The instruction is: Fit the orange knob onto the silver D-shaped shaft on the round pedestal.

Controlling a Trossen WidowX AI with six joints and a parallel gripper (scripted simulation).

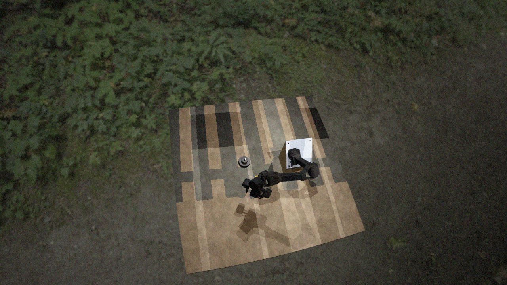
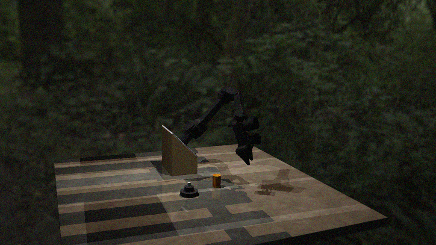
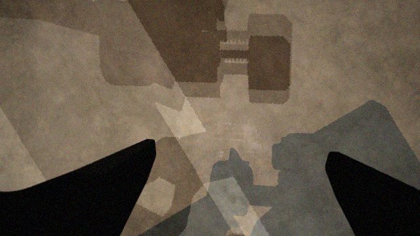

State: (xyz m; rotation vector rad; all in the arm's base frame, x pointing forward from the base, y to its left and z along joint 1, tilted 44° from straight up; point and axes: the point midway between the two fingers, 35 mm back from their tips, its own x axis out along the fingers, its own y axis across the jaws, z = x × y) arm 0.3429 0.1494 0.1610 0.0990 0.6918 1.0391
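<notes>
The orange knob is 80 mm behind my gripper tip, 140 mm to the right of it and 90 mm below it. Round my gripper tip: round dark pedestal (40 mm behind, 310 mm to the right, 100 mm below).
</notes>
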